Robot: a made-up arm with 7 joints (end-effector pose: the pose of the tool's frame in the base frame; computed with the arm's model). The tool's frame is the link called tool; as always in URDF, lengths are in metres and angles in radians. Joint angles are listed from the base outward.
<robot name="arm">
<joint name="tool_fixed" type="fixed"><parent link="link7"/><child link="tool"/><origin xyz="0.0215 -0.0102 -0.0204" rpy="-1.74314 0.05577 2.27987"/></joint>
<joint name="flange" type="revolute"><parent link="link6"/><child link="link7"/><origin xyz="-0.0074 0.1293 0.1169" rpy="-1.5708 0 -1.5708"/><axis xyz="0 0 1"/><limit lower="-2.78" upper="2.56" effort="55" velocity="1"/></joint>
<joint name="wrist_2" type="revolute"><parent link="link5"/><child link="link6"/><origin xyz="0.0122 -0.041 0.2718" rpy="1.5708 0 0"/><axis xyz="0 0 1"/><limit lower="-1.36" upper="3.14" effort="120" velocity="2.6"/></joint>
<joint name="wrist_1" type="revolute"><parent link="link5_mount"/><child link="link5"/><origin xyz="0.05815 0.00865 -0.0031" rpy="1.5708 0 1.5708"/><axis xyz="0 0 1"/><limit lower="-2.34" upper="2.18" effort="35" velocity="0.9"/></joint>
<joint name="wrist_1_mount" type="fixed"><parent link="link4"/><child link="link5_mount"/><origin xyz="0.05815 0.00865 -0.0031" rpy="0 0 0"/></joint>
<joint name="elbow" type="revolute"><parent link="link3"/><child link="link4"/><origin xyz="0.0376 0.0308 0.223" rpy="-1.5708 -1.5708 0"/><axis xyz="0 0 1"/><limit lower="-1.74" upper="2.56" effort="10" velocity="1.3"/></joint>
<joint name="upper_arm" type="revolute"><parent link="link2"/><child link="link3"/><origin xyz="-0.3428 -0.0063 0.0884" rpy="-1.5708 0 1.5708"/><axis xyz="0 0 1"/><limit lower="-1.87" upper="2.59" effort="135" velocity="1.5"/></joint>
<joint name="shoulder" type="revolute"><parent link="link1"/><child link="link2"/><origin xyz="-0.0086 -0.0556 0.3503" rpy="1.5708 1.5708 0"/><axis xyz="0 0 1"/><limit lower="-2.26" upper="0.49" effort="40" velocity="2.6"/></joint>
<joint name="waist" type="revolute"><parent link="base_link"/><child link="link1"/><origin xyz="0.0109 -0.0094 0.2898" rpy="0 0 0"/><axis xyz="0 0 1"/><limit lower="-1.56" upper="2.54" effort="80" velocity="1.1"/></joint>
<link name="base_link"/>
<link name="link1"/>
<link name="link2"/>
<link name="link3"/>
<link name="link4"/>
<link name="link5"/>
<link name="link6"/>
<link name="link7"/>
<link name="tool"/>
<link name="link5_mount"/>
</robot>
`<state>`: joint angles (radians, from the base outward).
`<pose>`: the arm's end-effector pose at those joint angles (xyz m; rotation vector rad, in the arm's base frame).
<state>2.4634 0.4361 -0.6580 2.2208 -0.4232 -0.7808 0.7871</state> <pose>0.2554 0.4442 0.9740 -0.0394 1.4672 0.9242</pose>
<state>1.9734 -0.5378 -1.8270 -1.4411 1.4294 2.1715 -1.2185</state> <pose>-0.2229 0.2951 1.3303 0.5724 1.7225 -0.6173</pose>
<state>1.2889 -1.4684 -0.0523 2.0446 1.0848 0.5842 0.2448</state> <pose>0.3519 0.1725 0.2902 1.1369 1.2731 -0.3205</pose>
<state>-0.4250 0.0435 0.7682 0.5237 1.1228 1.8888 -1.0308</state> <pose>0.2548 -0.1490 1.4291 -0.1769 -1.9454 1.6132</pose>
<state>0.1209 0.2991 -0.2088 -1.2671 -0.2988 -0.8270 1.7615</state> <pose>-0.6163 -0.2713 1.2451 -1.4440 2.5129 -0.7602</pose>
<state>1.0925 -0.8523 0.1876 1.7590 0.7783 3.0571 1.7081</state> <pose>0.3496 0.3327 0.6902 2.4076 -1.8237 0.3057</pose>
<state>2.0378 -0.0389 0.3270 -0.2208 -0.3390 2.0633 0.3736</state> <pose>0.2952 0.0555 1.4932 -1.0629 1.8083 -0.4434</pose>
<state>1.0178 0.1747 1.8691 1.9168 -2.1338 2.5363 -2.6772</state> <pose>-0.2526 -0.2510 1.1555 -0.8961 -2.4981 -1.5718</pose>
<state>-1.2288 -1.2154 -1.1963 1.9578 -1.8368 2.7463 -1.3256</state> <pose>-0.1729 -0.7470 0.6712 0.7155 1.4445 1.9146</pose>
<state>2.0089 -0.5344 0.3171 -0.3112 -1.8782 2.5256 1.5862</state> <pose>-0.0076 0.2551 1.4134 -0.3309 1.0187 -1.3051</pose>
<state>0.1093 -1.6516 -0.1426 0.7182 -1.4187 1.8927 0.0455</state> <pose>0.9101 0.0043 0.4301 -0.1043 0.9296 2.1778</pose>
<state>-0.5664 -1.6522 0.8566 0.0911 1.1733 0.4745 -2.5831</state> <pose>0.8533 -0.6095 0.3327 -0.2657 -0.5652 2.0814</pose>
